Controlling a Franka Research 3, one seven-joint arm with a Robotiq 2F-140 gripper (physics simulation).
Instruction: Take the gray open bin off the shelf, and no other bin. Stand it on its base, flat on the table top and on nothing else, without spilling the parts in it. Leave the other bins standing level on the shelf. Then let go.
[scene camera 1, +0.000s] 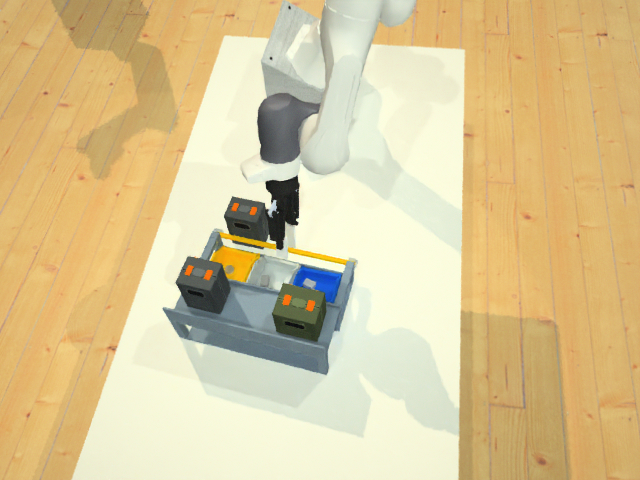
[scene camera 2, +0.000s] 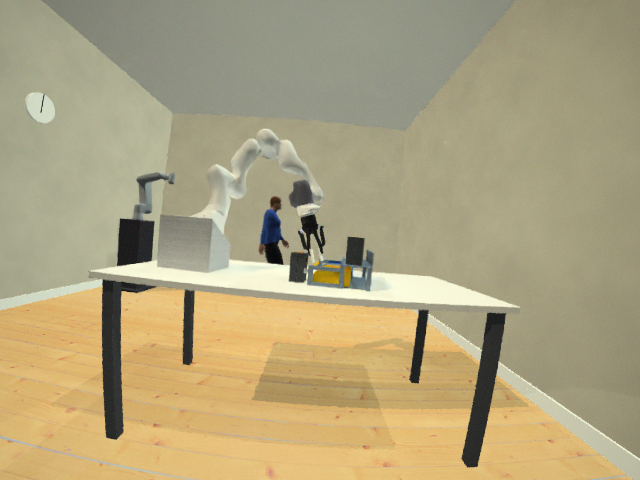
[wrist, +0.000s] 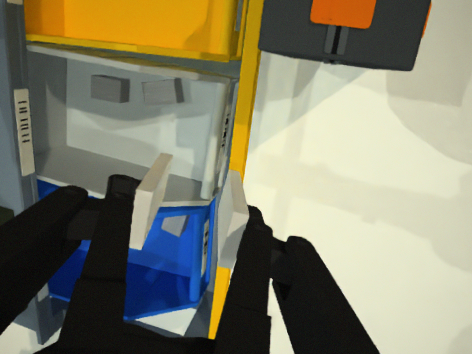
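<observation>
The gray open bin (scene camera 1: 275, 268) (wrist: 130, 122) stands in the shelf (scene camera 1: 248, 304) between the yellow bin (scene camera 1: 240, 259) (wrist: 140, 25) and the blue bin (scene camera 1: 324, 279) (wrist: 160, 285). Two small gray parts (wrist: 109, 88) lie on its floor in the wrist view. Its body is hidden in scene camera 2. My gripper (scene camera 1: 285, 248) (scene camera 2: 316, 255) (wrist: 196, 183) is partly open and empty, pointing down near the yellow rail (scene camera 1: 320, 255) (wrist: 247, 90). In the wrist view one pad overlaps the gray bin's end beside the blue bin, the other overlaps the rail. Their height is unclear.
A dark case (scene camera 1: 202, 284) (scene camera 2: 355, 250) and a green case (scene camera 1: 298, 312) stand on the shelf's upper board. Another dark case (scene camera 1: 245, 219) (scene camera 2: 298, 267) (wrist: 345, 35) stands on the table (scene camera 1: 403, 289) (scene camera 2: 423, 294) beside the rail, close to my gripper.
</observation>
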